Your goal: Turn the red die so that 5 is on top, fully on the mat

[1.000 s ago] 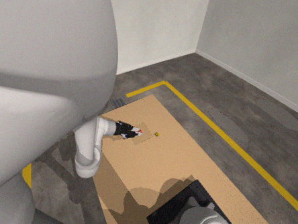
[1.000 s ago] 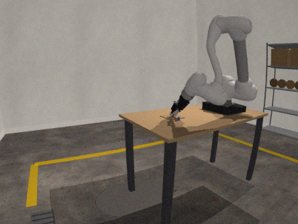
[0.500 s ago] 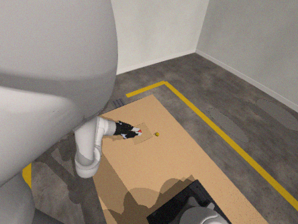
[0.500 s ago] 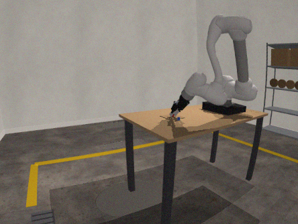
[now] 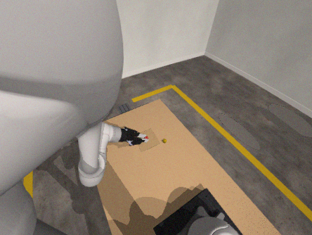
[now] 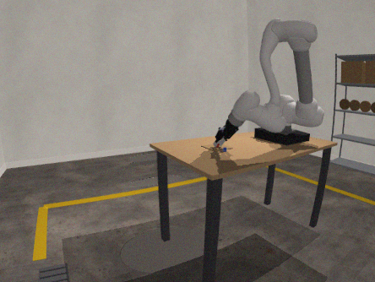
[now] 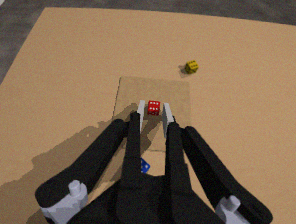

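My hand is 20 mm to the left of the red die, 20 mm above it and 10 mm past it. Round my hand: tan mat: 40 mm below, 20 mm to the right, 10 mm behind; then yellow die: 110 mm to the right, 100 mm behind, 30 mm below; then blue die: 70 mm to the left, 30 mm below, 30 mm ahead.
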